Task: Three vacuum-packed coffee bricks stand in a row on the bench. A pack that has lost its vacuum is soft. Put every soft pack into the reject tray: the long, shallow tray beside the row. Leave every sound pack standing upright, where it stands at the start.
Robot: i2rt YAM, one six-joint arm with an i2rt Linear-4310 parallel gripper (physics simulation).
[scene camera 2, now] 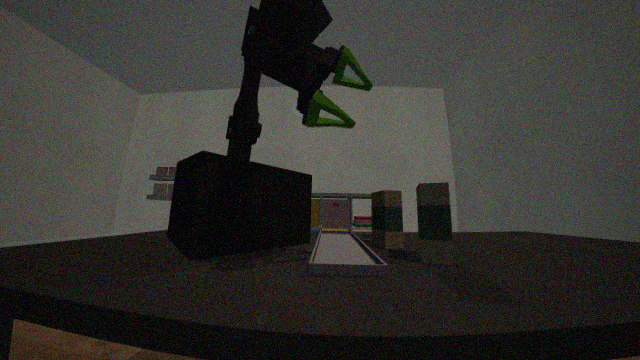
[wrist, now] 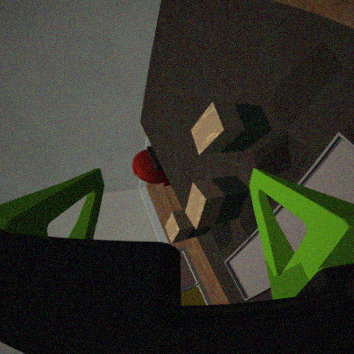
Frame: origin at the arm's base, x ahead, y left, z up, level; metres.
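Seen in the pictures: gripper, fingertip midpoint: (scene camera 2: 363,105) (wrist: 176,176); arm's base at its link origin: (scene camera 2: 237,167).
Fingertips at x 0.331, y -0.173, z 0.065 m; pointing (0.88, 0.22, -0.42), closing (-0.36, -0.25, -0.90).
Offsets run from my fingertips to a thing's top centre.
Two coffee bricks, tan on top and dark green below, stand upright right of the tray in the scene view: one nearer the tray @[0.208 m left, 0.082 m ahead, 0.127 m down] (scene camera 2: 387,211), one farther right (scene camera 2: 434,211). A low pale brown patch shows at the left one's foot; I cannot tell what it is. The wrist view shows three tan-topped packs in a row: a large one @[0.080 m left, 0.139 m ahead, 0.127 m down] (wrist: 207,129), a middle one (wrist: 196,205) and a small far one @[0.346 m left, 0.107 m ahead, 0.127 m down] (wrist: 173,227). Softness cannot be told. The long, shallow reject tray @[0.194 m left, 0.042 m back, 0.254 m down] (scene camera 2: 348,269) (wrist: 327,175) lies beside the row. My gripper (scene camera 2: 362,106) (wrist: 176,176) is open and empty, high above the bench.
A big black block (scene camera 2: 240,205) stands left of the tray, below the arm. A red ball (wrist: 149,166) shows by the bench edge in the wrist view. A rack (scene camera 2: 342,195) stands behind the tray, and wall shelves (scene camera 2: 161,178) are at the left.
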